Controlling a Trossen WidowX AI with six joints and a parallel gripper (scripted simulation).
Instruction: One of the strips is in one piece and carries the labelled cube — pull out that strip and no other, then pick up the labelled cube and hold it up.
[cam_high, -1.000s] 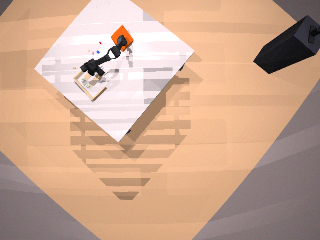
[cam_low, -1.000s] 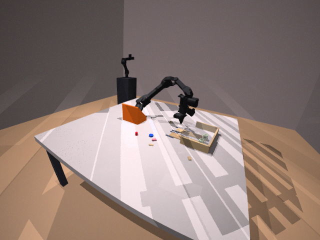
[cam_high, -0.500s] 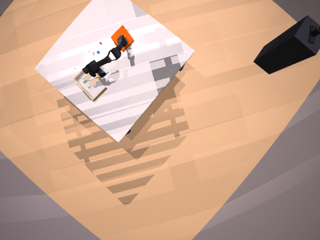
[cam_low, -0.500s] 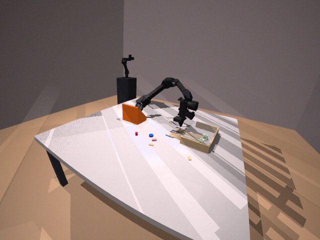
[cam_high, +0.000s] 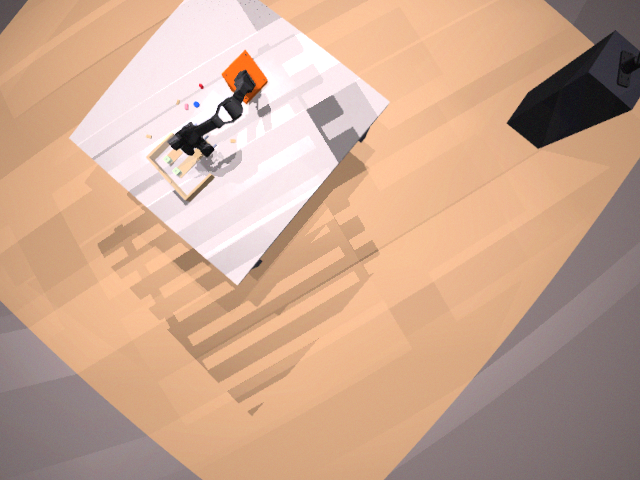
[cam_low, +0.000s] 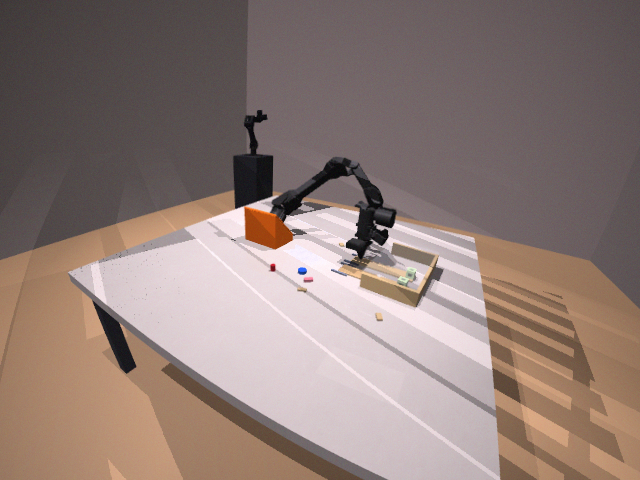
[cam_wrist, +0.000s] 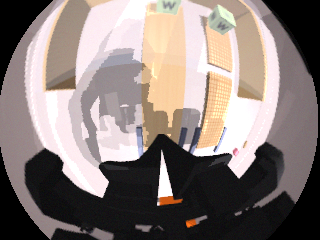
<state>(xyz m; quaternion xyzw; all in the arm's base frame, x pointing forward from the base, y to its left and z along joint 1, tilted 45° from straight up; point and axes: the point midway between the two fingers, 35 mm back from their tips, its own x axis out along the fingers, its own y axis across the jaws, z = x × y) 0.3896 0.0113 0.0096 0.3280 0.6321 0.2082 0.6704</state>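
Now: the tan strip 90 mm ahead of my gripper tip, 20 mm to the right of it and 10 mm below it. The rest, counted from my gripper tip: red cylinder (250 mm behind, 230 mm to the right); pink block (110 mm behind, 230 mm to the right, 10 mm below); blue disc (160 mm behind, 190 mm to the right, 10 mm below).
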